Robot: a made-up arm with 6 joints. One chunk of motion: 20 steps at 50 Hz.
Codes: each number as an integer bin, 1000 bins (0 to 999) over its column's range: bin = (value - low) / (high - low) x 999, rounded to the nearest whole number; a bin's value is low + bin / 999 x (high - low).
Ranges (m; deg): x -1.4..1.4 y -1.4..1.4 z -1.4..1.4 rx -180..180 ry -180..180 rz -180..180
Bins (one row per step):
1: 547 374 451 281 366 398
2: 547 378 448 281 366 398
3: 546 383 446 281 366 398
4: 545 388 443 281 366 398
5: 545 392 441 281 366 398
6: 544 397 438 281 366 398
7: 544 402 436 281 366 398
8: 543 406 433 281 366 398
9: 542 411 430 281 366 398
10: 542 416 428 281 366 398
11: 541 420 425 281 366 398
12: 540 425 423 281 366 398
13: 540 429 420 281 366 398
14: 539 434 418 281 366 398
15: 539 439 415 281 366 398
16: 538 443 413 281 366 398
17: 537 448 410 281 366 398
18: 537 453 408 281 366 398
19: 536 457 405 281 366 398
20: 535 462 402 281 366 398
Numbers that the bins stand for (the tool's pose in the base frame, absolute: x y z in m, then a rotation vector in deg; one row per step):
1: 0.1331 -0.3518 -0.1359 -78.74 -48.11 -36.58
2: 0.1331 -0.3405 -0.1443 -78.74 -48.11 -36.58
3: 0.1303 -0.3265 -0.1499 -78.74 -48.11 -36.58
4: 0.1275 -0.3125 -0.1584 -78.74 -48.11 -36.58
5: 0.1275 -0.3013 -0.1640 -78.74 -48.11 -36.58
6: 0.1247 -0.2873 -0.1724 -78.74 -48.11 -36.58
7: 0.1247 -0.2733 -0.1780 -78.74 -48.11 -36.58
8: 0.1219 -0.2621 -0.1864 -78.74 -48.11 -36.58
9: 0.1191 -0.2480 -0.1948 -78.74 -48.11 -36.58
10: 0.1191 -0.2340 -0.2004 -78.74 -48.11 -36.58
11: 0.1163 -0.2228 -0.2088 -78.74 -48.11 -36.58
12: 0.1135 -0.2088 -0.2144 -78.74 -48.11 -36.58
13: 0.1135 -0.1976 -0.2228 -78.74 -48.11 -36.58
14: 0.1107 -0.1836 -0.2284 -78.74 -48.11 -36.58
15: 0.1107 -0.1696 -0.2368 -78.74 -48.11 -36.58
16: 0.1079 -0.1584 -0.2424 -78.74 -48.11 -36.58
17: 0.1051 -0.1443 -0.2509 -78.74 -48.11 -36.58
18: 0.1051 -0.1303 -0.2565 -78.74 -48.11 -36.58
19: 0.1023 -0.1191 -0.2649 -78.74 -48.11 -36.58
20: 0.0995 -0.1051 -0.2733 -78.74 -48.11 -36.58

